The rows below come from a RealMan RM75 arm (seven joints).
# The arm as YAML. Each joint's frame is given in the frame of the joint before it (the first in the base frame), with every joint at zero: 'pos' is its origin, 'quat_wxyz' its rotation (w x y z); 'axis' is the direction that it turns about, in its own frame. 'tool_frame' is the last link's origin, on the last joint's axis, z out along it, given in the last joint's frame.
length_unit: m
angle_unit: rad
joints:
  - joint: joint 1
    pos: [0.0, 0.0, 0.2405]
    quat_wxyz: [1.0, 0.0, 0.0, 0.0]
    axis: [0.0, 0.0, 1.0]
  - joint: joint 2
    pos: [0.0, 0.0, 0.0]
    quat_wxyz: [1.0, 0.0, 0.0, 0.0]
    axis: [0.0, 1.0, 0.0]
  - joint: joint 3
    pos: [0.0, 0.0, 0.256]
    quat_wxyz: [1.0, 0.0, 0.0, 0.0]
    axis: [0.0, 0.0, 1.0]
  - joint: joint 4
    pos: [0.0, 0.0, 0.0]
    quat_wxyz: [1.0, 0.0, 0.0, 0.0]
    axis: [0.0, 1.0, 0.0]
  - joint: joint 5
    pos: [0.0, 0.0, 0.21]
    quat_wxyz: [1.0, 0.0, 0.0, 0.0]
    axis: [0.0, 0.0, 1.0]
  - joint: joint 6
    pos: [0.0, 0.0, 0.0]
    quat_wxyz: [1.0, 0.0, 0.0, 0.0]
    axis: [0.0, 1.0, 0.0]
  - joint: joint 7
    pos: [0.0, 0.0, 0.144]
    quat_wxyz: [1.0, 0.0, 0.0, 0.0]
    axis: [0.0, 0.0, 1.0]
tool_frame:
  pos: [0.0, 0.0, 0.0]
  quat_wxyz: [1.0, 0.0, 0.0, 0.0]
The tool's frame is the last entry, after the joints.
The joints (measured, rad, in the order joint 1, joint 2, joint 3, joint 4, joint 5, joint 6, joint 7), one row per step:
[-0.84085 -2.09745 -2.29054 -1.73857 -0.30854 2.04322 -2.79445]
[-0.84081 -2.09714 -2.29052 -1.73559 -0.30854 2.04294 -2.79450]
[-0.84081 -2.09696 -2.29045 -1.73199 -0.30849 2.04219 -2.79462]
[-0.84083 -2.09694 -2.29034 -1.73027 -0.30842 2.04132 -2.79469]
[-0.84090 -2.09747 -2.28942 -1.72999 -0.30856 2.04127 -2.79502]
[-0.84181 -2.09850 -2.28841 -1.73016 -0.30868 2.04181 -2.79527]
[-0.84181 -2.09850 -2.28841 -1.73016 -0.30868 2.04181 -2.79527]
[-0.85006 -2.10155 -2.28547 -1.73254 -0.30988 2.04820 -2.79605]
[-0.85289 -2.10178 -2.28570 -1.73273 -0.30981 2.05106 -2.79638]
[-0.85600 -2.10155 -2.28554 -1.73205 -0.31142 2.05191 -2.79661]
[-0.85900 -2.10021 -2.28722 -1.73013 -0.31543 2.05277 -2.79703]
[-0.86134 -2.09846 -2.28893 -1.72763 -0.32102 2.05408 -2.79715]
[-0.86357 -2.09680 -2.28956 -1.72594 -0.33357 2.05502 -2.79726]
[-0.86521 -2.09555 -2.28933 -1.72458 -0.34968 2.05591 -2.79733]
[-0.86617 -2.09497 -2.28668 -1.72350 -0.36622 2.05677 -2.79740]
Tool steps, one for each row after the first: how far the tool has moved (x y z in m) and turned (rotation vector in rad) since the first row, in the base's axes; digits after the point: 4 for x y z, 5 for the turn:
[-0.0004 0.0002 -0.0003 -0.00173 -0.00029 0.00187]
[-0.0008 0.0004 -0.0007 -0.00359 -0.00077 0.00393]
[-0.0010 0.0006 -0.0009 -0.00411 -0.00101 0.00464]
[-0.0009 0.0005 -0.0012 -0.00512 -0.00104 0.00445]
[-0.0003 0.0005 -0.0017 -0.00675 -0.00117 0.00331]
[-0.0003 0.0005 -0.0017 -0.00675 -0.00117 0.00331]
[0.0033 0.0002 -0.0032 -0.01466 -0.00141 -0.00493]
[0.0042 0.0002 -0.0033 -0.01685 -0.00149 -0.00603]
[0.0054 0.0004 -0.0035 -0.01862 -0.00233 -0.00921]
[0.0063 0.0008 -0.0034 -0.02041 -0.00541 -0.01193]
[0.0071 0.0011 -0.0033 -0.02351 -0.00917 -0.01465]
[0.0089 0.0012 -0.0037 -0.02942 -0.01653 -0.02301]
[0.0110 0.0012 -0.0045 -0.03744 -0.02575 -0.03378]
[0.0132 0.0009 -0.0058 -0.04733 -0.03405 -0.04549]

